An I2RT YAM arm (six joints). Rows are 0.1 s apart.
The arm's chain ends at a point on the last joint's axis. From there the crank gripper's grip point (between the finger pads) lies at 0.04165 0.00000 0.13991 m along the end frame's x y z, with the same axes.
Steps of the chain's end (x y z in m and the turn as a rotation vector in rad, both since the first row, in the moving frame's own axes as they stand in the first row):
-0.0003, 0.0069, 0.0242, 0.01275, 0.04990, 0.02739
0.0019, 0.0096, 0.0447, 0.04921, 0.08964, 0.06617
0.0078, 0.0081, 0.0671, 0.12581, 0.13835, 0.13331
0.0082, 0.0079, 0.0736, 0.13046, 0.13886, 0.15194
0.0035, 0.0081, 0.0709, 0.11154, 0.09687, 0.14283
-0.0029, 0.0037, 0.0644, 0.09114, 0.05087, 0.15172
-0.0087, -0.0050, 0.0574, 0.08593, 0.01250, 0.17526
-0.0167, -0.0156, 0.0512, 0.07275, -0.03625, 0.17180
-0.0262, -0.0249, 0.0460, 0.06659, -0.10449, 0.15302
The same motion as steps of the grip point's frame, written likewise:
0.0066, 0.0064, 0.0219, 0.01275, 0.04990, 0.02739
0.0144, 0.0060, 0.0403, 0.04921, 0.08964, 0.06617
0.0274, -0.0022, 0.0593, 0.12581, 0.13835, 0.13331
0.0279, -0.0021, 0.0658, 0.13046, 0.13886, 0.15194
0.0175, -0.0003, 0.0657, 0.11154, 0.09687, 0.14283
0.0046, -0.0021, 0.0618, 0.09114, 0.05087, 0.15172
-0.0066, -0.0095, 0.0567, 0.08593, 0.01250, 0.17526
-0.0215, -0.0191, 0.0525, 0.07275, -0.03625, 0.17180
-0.0407, -0.0291, 0.0495, 0.06659, -0.10449, 0.15302

